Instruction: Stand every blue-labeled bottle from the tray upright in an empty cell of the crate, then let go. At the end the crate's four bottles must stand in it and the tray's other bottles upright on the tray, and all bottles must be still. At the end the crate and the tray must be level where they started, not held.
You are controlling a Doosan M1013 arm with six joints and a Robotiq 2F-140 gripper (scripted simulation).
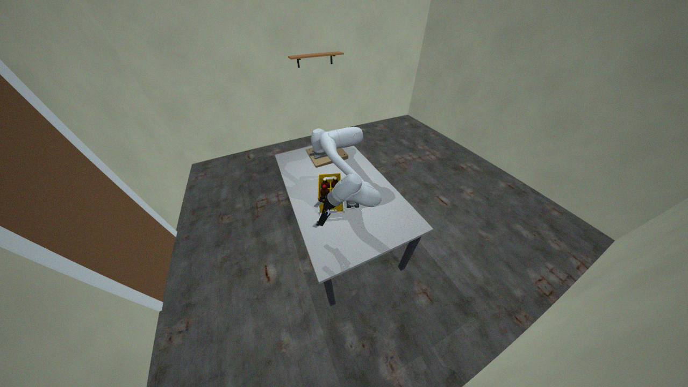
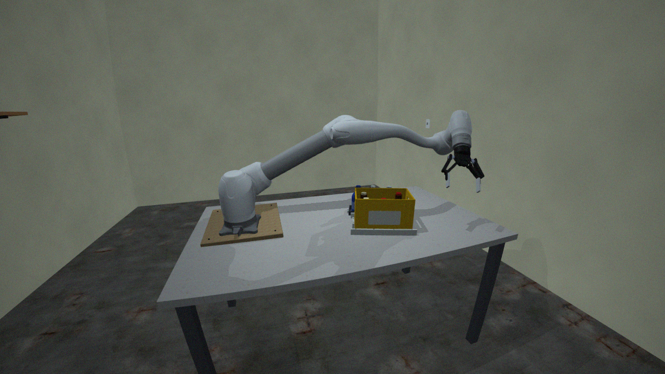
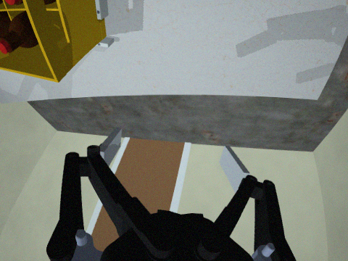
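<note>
The blue-labeled bottle lies 39 cm behind my hand, 37 cm to the left of it and 15 cm below it. From my hand the other things lie so: yellow crate: 32 cm behind, 17 cm to the left, 15 cm below.
</note>
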